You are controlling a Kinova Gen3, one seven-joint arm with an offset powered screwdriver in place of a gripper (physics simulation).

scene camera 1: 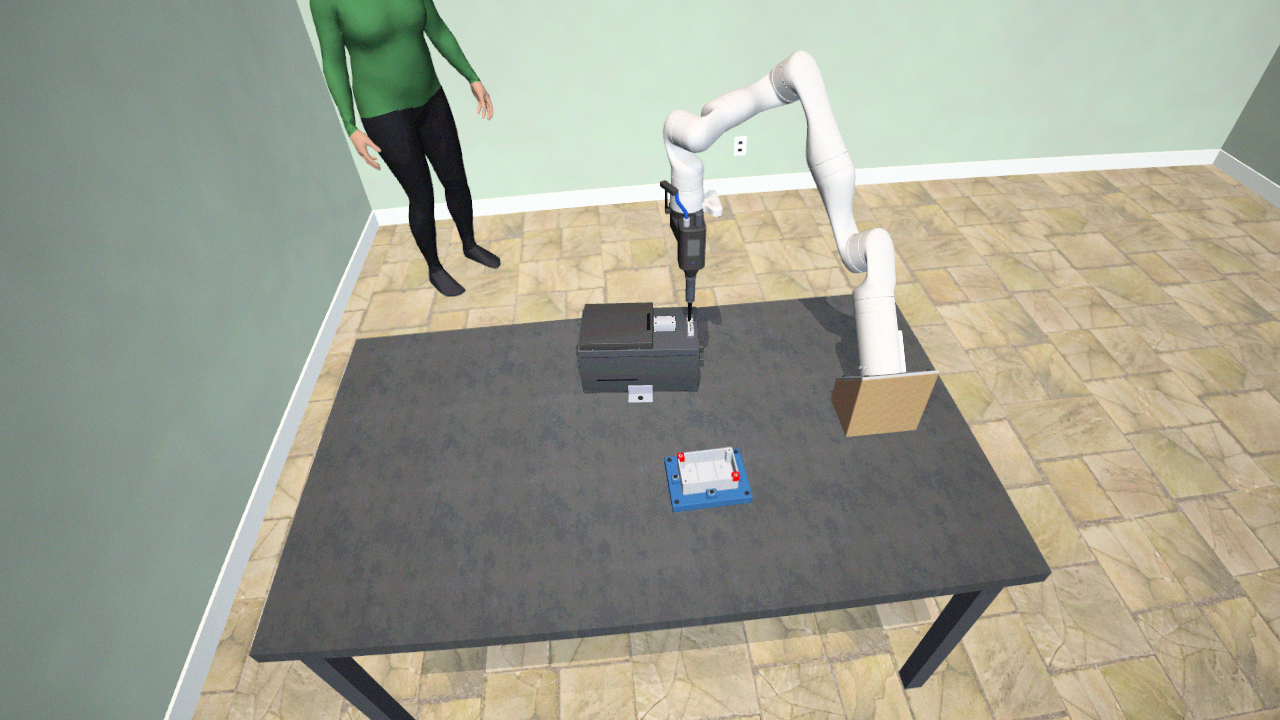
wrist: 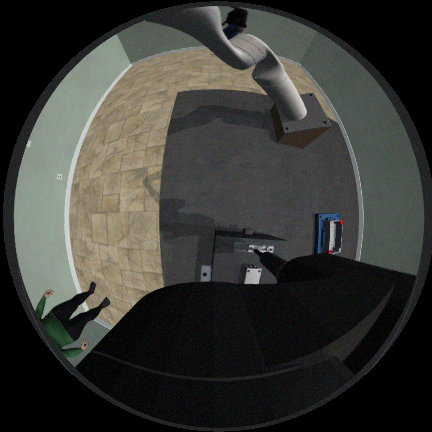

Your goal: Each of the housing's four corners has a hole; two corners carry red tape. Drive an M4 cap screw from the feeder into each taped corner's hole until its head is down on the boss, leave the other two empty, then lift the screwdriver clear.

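Places are measured from the arm's base along level axes (x ahead, y left, z up), in millimetres.
Where they show: hand, its tool point: (scene camera 1: 689,321) (wrist: 254,249); arm's base, origin of its link: (scene camera 1: 881,373) (wrist: 293,110).
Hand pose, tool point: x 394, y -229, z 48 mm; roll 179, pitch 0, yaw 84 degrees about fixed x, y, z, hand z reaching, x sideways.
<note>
Each offset is from my tool point to the top centre of the thing. "spot": to the spot under its first point.
The grey-white housing @(348 mm left, 47 mm ahead, 100 mm down) (scene camera 1: 702,487) (wrist: 327,236) sits open side up in the blue fixture @(348 mm left, 47 mm ahead, 127 mm down) (scene camera 1: 694,505) (wrist: 320,235). Red tape @(311 mm left, 96 mm ahead, 100 mm down) (scene camera 1: 680,457) marks its back left corner and more red tape @(384 mm left, 3 mm back, 100 mm down) (scene camera 1: 735,476) its front right corner in the scene view. The holes are too small to tell whether they hold screws. The dark screw feeder @(23 mm right, 121 mm ahead, 9 mm up) (scene camera 1: 640,368) (wrist: 230,255) stands at the table's back edge. My screwdriver (scene camera 1: 689,317) (wrist: 255,250) points down, its tip at the feeder's light pick-up strip @(26 mm left, 1 mm ahead, 3 mm up) (scene camera 1: 690,330) (wrist: 269,248). Contact and whether a screw is on the bit cannot be told.
A light block @(spot: 2 mm left, 62 mm ahead, 8 mm up) (scene camera 1: 664,323) (wrist: 253,275) is on the feeder beside the strip. A small light bracket (scene camera 1: 640,394) (wrist: 205,273) is at its front. The arm's base stands on a brown box (scene camera 1: 886,404) (wrist: 302,136) at the right. A person in green (scene camera 1: 389,62) (wrist: 60,327) stands behind the table.
</note>
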